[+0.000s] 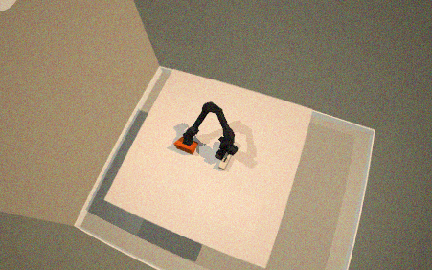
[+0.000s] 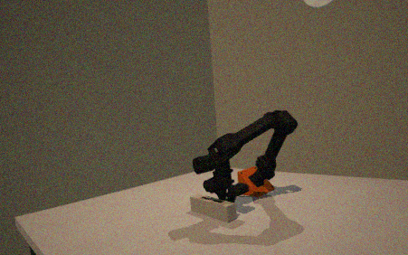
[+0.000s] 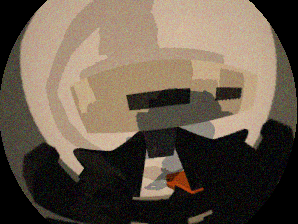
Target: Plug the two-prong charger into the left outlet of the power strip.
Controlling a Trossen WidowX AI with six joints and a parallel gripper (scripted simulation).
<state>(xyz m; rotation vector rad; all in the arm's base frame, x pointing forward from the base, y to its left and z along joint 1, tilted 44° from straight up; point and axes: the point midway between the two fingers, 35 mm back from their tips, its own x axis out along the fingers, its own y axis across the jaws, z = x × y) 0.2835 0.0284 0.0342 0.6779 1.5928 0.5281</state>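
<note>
My gripper tip is now 2 cm short of the black two-prong charger and 1 cm below it.
</note>
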